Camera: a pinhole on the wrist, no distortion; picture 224 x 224 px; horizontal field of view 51.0 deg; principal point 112.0 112.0 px. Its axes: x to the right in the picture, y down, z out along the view. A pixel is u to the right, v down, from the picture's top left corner.
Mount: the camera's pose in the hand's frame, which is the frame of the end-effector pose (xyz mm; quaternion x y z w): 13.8 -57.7 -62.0 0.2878 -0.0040 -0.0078 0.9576
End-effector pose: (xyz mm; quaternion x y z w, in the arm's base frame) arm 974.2 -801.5 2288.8 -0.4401 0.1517 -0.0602 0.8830
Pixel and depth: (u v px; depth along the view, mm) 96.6 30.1 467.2
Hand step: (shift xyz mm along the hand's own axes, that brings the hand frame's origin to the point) -24.6 -450.6 237.8
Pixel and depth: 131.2 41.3 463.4
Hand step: 44.3 -430.2 247.8
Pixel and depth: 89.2 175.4 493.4
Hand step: -38.4 -217.7 422.9
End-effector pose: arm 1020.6 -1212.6 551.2 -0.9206 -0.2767 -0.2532 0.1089
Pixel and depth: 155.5 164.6 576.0
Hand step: 115.1 -269.4 490.0
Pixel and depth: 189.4 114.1 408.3
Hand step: 143.4 -282.0 281.1
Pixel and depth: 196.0 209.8 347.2
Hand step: 135.6 -130.6 307.8
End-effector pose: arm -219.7 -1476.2 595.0 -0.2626 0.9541 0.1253 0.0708
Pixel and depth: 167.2 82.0 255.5
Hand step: 70.3 -226.8 133.4
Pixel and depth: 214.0 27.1 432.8
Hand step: 194.5 -430.0 213.4
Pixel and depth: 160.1 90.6 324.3
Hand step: 75.9 -262.3 192.5
